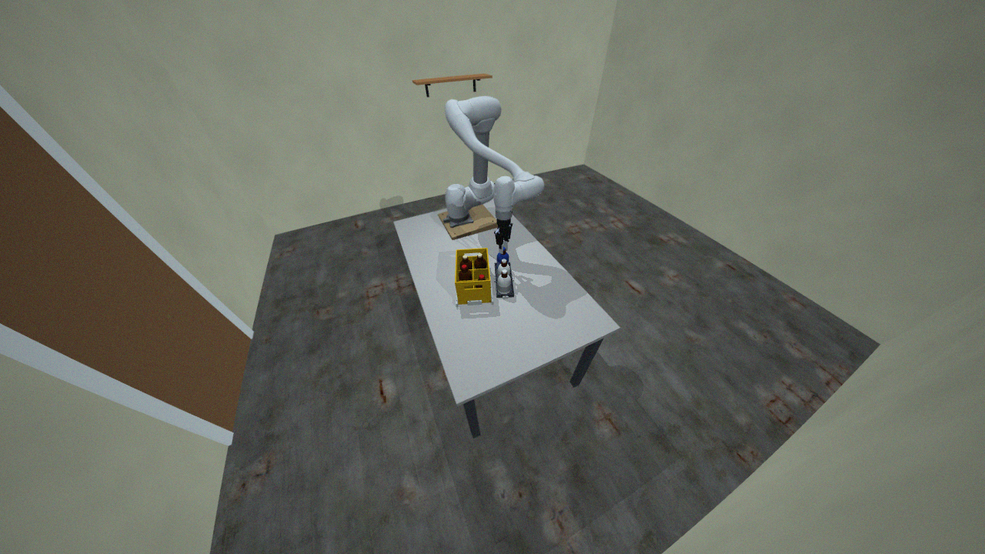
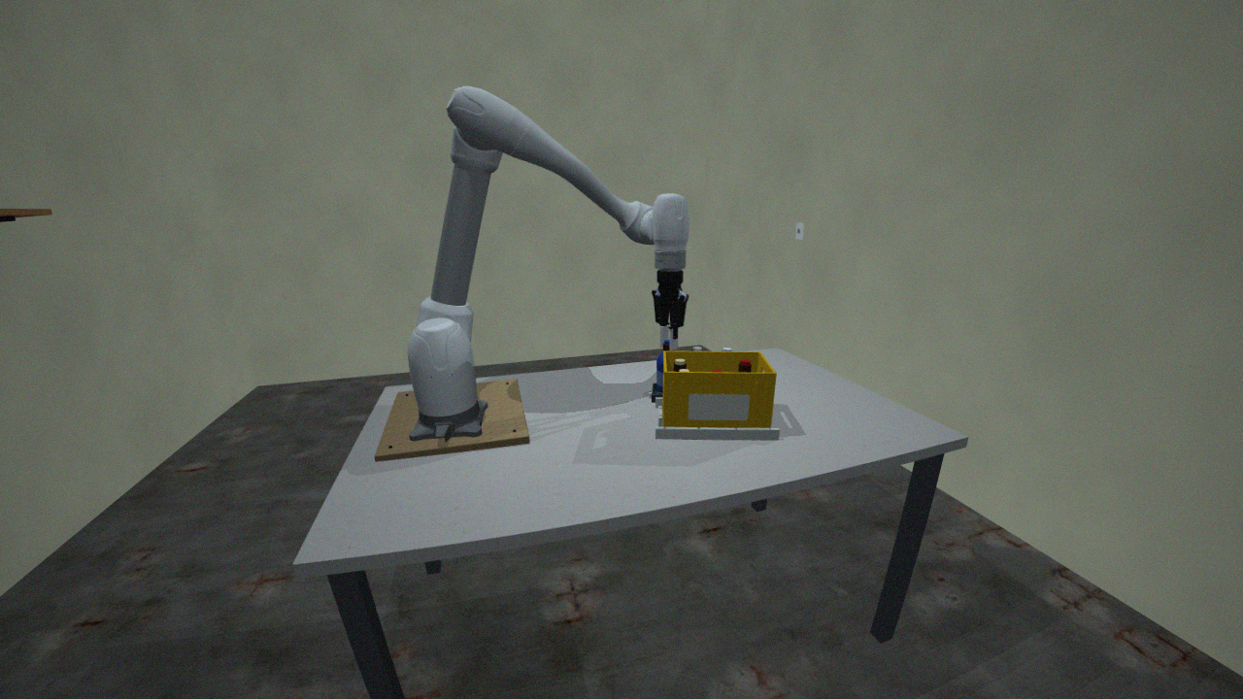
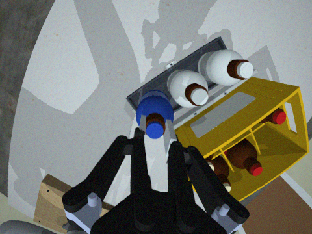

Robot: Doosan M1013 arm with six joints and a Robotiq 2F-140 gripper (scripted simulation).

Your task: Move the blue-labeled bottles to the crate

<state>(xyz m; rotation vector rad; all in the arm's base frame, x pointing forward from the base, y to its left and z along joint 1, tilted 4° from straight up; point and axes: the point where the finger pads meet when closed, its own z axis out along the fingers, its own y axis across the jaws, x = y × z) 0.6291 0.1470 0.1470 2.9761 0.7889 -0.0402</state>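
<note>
Now: the blue-labeled bottle 9 cm below my hand. Also, from my hand: yellow crate (7 cm ahead, 21 cm to the right, 11 cm below).
</note>
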